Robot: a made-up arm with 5 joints.
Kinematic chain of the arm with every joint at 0, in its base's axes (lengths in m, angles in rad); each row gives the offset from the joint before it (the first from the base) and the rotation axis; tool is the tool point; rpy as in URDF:
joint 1: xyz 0.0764 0 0.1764 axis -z
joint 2: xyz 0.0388 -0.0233 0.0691 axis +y
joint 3: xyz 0.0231 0 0.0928 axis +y
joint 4: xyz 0.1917 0 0.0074 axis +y
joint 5: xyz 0.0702 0.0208 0 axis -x
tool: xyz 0 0 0 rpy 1.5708 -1.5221 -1.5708
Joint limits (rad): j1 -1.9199..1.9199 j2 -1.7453..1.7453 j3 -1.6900..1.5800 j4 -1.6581..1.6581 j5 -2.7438..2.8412
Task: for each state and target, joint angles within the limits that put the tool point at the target. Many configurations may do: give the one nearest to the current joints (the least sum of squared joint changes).
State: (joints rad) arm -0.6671 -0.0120 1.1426 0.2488 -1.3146
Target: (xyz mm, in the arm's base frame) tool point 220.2 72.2 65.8
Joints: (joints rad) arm -0.4809 0.4370 0.8923 0.1152 -1.3146
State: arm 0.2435 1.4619 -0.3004 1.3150 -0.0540
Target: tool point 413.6 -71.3 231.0
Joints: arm 0.2011 0.8491 -0.8387 1.1321 -0.0540
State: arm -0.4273 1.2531 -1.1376 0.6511 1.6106
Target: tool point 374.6 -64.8 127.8
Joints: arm 0.2058 1.1143 -0.7135 1.2631 1.6106
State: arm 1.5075 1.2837 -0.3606 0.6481 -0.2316
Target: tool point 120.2 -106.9 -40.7
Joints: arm 1.1603 1.6993 -0.2077 0.6002 -0.2316
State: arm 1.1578 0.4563 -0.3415 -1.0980 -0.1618
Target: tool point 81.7 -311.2 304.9
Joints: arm 1.5457 0.4060 0.0377 -1.4382 -0.1618
